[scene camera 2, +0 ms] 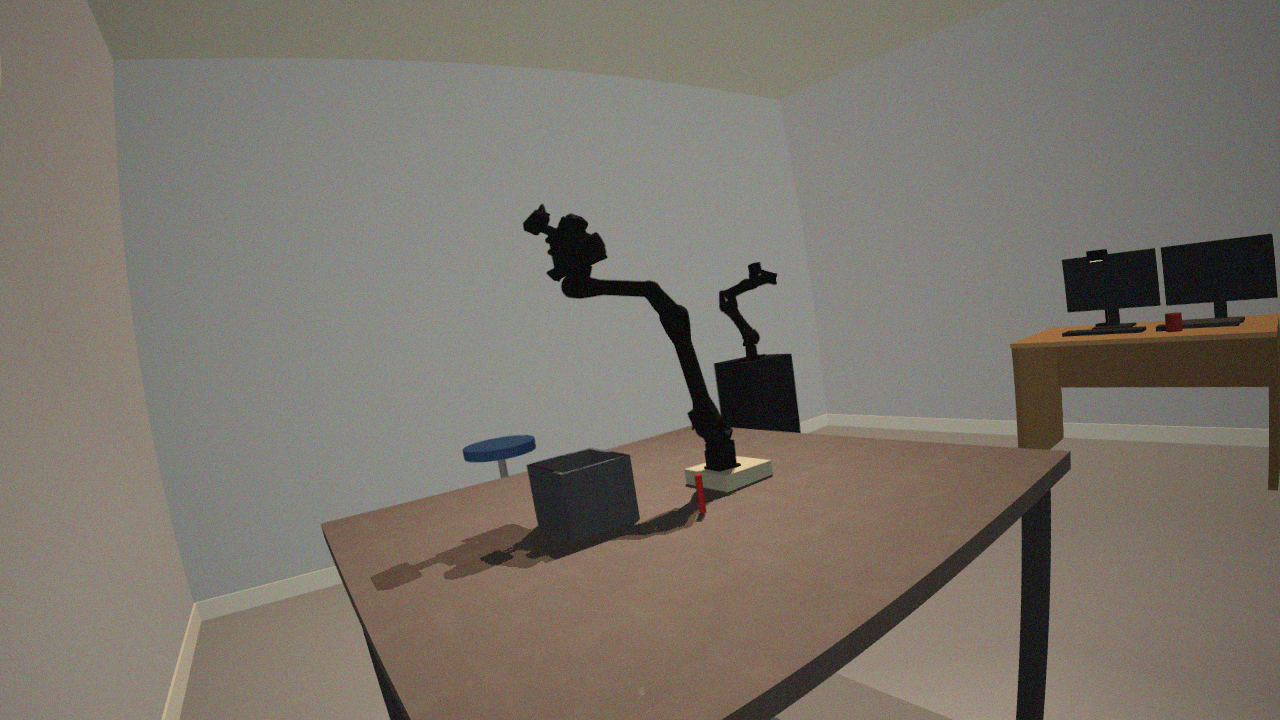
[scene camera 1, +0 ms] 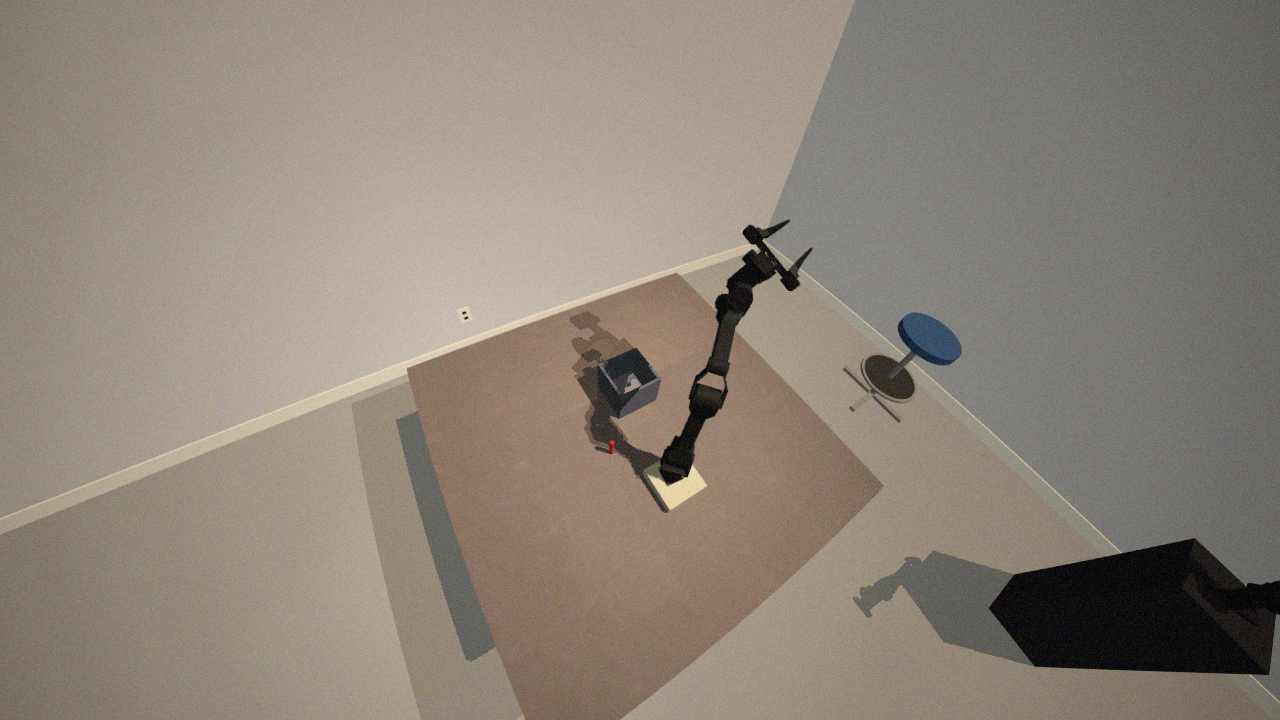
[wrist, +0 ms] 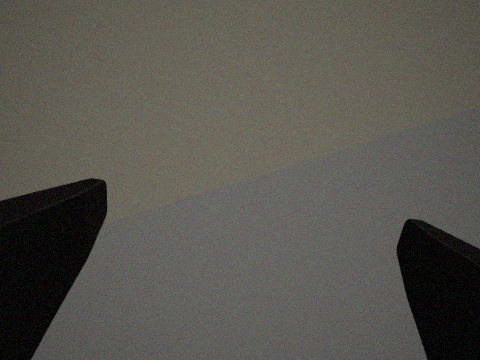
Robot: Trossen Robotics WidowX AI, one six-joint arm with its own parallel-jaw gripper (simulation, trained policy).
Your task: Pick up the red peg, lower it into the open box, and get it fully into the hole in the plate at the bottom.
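What I can see here is my gripper (scene camera 1: 801, 233). Scene camera 2 shows my gripper (scene camera 2: 553, 210) too, and the wrist view likewise shows my gripper (wrist: 255, 216).
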